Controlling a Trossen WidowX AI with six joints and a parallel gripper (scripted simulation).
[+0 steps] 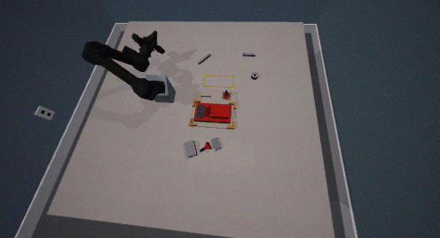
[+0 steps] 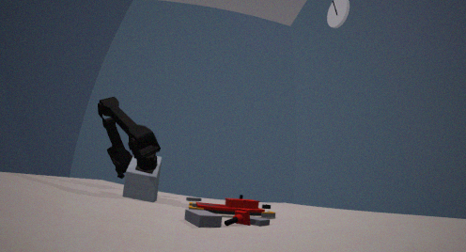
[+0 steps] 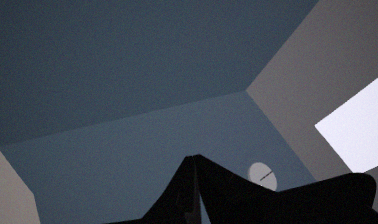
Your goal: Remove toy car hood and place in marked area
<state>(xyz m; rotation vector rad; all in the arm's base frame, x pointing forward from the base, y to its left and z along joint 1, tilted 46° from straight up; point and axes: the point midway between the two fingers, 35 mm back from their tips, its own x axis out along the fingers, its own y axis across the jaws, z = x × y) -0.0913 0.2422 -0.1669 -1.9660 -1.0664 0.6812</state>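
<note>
Now: gripper tip 400 mm short of the red hood, 380 mm to the left of it and 160 mm above it. Round my gripper tip: black wheel (580 mm ahead, 190 mm below, 120 mm to the right).
</note>
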